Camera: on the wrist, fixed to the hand. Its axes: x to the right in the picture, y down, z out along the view.
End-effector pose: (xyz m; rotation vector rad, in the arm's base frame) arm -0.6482 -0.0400 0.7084 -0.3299 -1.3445 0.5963
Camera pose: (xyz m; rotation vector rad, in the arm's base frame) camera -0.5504 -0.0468 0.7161 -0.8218 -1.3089 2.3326
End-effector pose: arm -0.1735 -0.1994 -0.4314 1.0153 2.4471 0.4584
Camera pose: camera -0.2474 -0.2226 -0.3708 2.5543 0.8936 -0.0318
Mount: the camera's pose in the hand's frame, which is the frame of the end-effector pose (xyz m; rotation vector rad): 0.0129 -0.0305 -0.0926 0.4306 -0.6227 1.4872
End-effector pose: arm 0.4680 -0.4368 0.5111 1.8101 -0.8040 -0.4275
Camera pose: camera 0.5451 -0.3762 0.5188 0.9284 -2.4883 0.2304
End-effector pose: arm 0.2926 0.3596 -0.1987 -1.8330 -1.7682 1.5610
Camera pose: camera 0.3374 0.4270 -0.1429 1.6717 -0.2237 -1.7786
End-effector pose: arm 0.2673 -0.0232 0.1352 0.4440 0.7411 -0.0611
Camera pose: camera 0.2113 -0.0114 0.0552 1.2243 -0.3525 1.0103
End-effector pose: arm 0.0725 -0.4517 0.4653 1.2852 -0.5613 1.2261
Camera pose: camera 0.0766 -0.3570 0.4392 -1.3795 1.7290 -1.8749
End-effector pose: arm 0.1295 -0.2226 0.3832 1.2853 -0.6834 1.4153
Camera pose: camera 0.1286 -0.1261 0.3644 -1.2094 1.6047 -1.8046
